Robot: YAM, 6 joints.
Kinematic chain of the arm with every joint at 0, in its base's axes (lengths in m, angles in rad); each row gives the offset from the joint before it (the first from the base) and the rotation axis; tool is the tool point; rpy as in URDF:
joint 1: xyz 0 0 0.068 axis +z
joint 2: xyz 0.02 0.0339 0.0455 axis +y
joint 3: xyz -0.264 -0.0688 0 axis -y
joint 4: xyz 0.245 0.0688 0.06 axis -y
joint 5: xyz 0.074 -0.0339 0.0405 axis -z
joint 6: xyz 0.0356 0 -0.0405 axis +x
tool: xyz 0 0 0 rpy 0 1.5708 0
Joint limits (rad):
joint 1: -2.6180..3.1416
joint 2: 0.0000..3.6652
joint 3: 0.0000..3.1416
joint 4: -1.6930..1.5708
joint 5: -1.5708..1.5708
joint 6: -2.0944..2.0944
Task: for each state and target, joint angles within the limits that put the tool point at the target. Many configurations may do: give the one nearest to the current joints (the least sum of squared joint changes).
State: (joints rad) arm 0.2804 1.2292 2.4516 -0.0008 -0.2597 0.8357
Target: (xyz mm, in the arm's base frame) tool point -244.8 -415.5 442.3
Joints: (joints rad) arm 1.0572 0.2990 2.5363 -0.1740 -0.2574 0.8357
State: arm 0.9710 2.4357 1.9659 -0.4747 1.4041 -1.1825
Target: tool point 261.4 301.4 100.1
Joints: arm 0.9448 2.2486 1.4201 -0.7168 1.4271 -1.1825
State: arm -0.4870 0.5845 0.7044 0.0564 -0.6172 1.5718
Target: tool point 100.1 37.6 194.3
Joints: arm 0.1067 0.2510 0.2039 -0.2998 -0.8492 1.5718
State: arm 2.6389 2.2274 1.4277 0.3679 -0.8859 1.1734
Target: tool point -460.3 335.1 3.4
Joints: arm 2.4712 2.8390 1.9787 0.4285 -0.7164 1.1734
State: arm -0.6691 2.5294 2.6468 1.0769 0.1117 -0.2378
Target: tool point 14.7 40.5 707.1
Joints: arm -1.5076 1.6325 2.9835 0.9561 -0.5051 -0.2378
